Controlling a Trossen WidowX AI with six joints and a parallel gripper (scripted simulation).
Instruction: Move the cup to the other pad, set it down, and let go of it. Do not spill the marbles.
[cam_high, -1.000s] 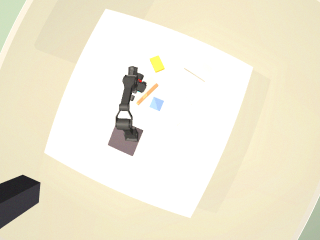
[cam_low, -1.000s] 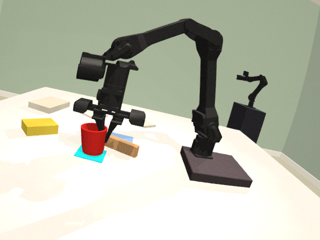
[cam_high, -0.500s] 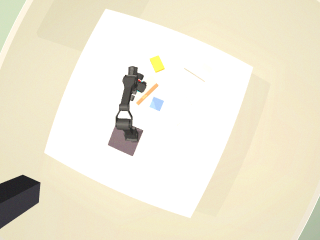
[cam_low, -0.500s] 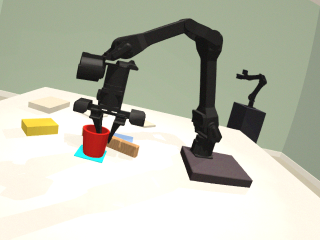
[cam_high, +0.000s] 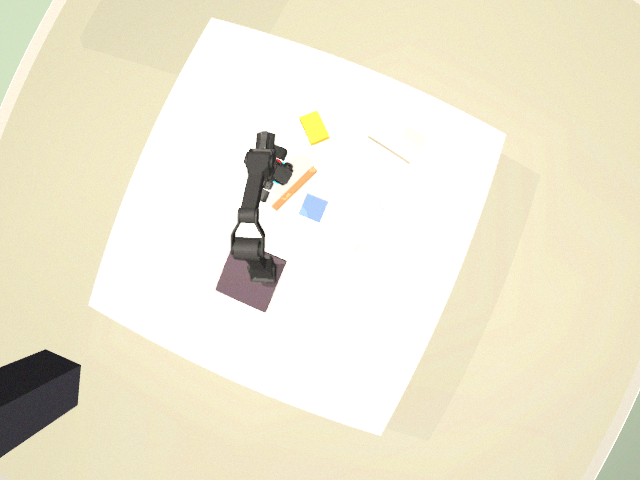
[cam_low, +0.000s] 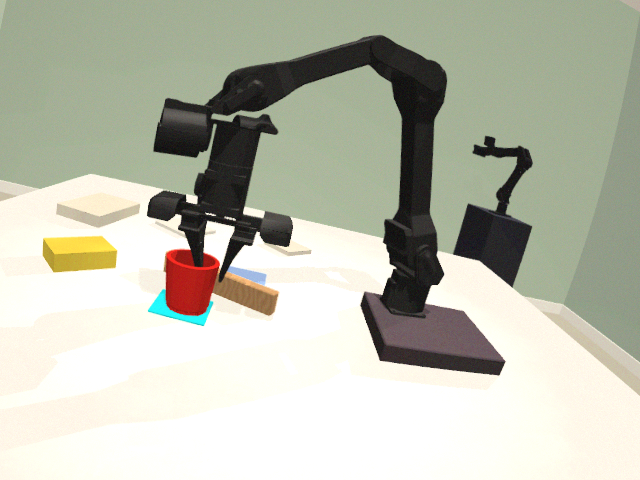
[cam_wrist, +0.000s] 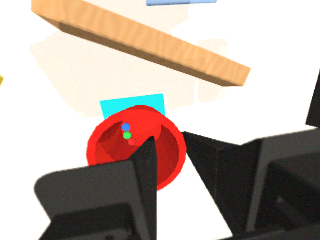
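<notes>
Now: gripper tip 30 mm short of the red cup, 10 mm to the left of it and 10 mm above it. Also, from my gripper tip: light blue pad 160 mm to the right, 60 mm below, 60 mm behind; wooden bar 80 mm to the right, 40 mm below, 10 mm behind.
</notes>
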